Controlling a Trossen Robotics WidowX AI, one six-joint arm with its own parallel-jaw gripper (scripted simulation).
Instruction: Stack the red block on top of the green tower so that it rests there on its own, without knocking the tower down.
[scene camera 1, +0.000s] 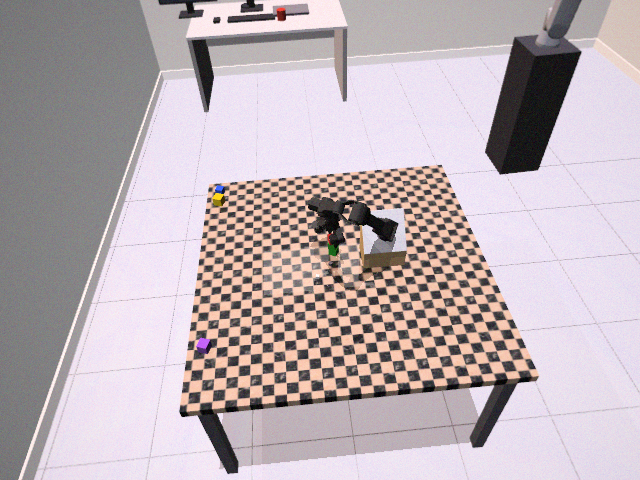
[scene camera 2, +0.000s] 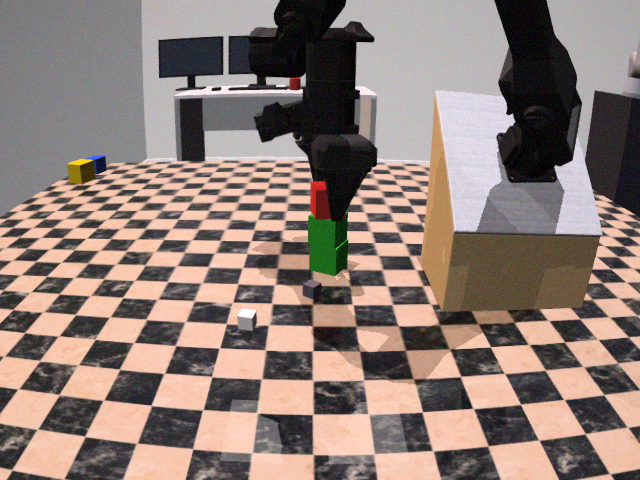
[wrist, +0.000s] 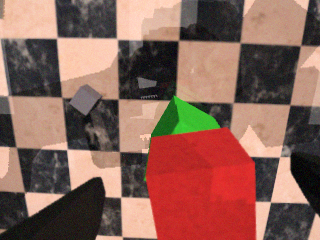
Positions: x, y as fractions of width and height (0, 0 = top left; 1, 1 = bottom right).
Note:
My gripper (scene camera 2: 0.51, 0.43) is open, with nothing in its grasp. Further things: a red block (wrist: 0.64, 0.74).
My gripper is seen too in the wrist view (wrist: 0.61, 0.73).

